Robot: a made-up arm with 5 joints. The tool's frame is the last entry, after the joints.
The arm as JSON. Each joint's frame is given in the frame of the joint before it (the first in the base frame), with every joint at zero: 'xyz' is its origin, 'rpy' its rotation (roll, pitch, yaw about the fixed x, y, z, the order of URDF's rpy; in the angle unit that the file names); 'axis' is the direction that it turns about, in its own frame. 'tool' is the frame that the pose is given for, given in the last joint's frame.
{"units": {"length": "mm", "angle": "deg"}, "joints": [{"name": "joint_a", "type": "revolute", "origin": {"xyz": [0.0, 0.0, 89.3], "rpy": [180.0, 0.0, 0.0]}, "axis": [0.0, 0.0, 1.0]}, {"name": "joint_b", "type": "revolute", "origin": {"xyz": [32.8, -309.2, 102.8], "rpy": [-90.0, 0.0, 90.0]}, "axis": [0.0, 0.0, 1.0]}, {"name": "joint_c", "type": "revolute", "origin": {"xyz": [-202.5, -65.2, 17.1], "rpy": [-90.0, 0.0, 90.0]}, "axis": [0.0, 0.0, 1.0]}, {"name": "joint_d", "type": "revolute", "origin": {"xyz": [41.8, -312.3, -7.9], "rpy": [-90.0, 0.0, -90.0]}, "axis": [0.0, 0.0, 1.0]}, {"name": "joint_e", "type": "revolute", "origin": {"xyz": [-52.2, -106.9, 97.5], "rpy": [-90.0, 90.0, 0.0]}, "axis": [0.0, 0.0, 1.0]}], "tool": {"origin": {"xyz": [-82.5, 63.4, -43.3], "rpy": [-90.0, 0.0, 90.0]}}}
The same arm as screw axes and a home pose.
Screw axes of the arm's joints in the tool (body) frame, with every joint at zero. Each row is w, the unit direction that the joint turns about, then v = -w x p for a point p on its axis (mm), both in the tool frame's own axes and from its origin. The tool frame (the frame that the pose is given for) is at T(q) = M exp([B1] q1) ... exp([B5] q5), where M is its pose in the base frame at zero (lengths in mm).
B1: w 0 0 -1 v 654 181 0
B2: w -1 0 0 v 0 156.6 -344.8
B3: w 0 1 0 v 221.8 0 196.7
B4: w 0 0 1 v -150.2 115.6 0
B5: w 0 -1 0 v -82.5 0 63.4
M =
1 0 0 -181
0 1 0 654
0 0 1 143.1
0 0 0 1

